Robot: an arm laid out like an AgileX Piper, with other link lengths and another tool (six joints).
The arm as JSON. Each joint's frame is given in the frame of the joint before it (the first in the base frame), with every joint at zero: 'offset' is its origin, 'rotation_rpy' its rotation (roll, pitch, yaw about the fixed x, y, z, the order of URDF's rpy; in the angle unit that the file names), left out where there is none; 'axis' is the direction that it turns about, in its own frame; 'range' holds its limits. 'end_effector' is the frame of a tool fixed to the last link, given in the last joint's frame.
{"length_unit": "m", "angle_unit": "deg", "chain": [
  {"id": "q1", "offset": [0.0, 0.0, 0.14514], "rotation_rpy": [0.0, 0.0, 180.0], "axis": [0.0, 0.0, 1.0], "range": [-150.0, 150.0]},
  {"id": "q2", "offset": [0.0, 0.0, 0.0], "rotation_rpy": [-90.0, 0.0, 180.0], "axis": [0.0, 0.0, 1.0], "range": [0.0, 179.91]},
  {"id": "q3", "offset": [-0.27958, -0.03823, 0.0], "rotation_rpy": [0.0, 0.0, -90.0], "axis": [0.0, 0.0, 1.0], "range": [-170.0, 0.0]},
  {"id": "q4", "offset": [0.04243, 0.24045, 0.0], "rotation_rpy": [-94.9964, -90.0, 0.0], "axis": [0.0, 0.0, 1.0], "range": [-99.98, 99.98]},
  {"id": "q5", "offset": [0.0, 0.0, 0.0], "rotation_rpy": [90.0, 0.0, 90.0], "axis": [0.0, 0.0, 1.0], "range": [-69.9, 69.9]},
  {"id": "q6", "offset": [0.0, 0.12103, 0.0], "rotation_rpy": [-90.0, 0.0, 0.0], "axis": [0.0, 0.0, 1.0], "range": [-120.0, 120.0]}
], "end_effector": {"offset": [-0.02, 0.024, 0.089], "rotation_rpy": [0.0, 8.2, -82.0]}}
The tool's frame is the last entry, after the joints.
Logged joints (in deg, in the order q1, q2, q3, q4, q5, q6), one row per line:
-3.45 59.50 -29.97 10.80 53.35 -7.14
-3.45 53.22 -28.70 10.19 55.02 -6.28
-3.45 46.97 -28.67 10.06 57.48 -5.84
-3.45 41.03 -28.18 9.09 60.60 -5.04
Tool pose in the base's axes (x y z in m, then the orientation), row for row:
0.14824 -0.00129 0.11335 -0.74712 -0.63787 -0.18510 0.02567
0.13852 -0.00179 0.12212 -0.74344 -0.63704 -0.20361 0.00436
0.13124 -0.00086 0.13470 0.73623 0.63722 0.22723 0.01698
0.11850 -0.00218 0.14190 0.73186 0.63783 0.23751 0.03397
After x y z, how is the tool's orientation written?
As a quaternion, x y z w.
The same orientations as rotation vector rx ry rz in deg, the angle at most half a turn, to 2 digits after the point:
-132.33 -112.98 -32.78
-133.45 -114.35 -36.55
131.11 113.48 40.46
128.96 112.39 41.85

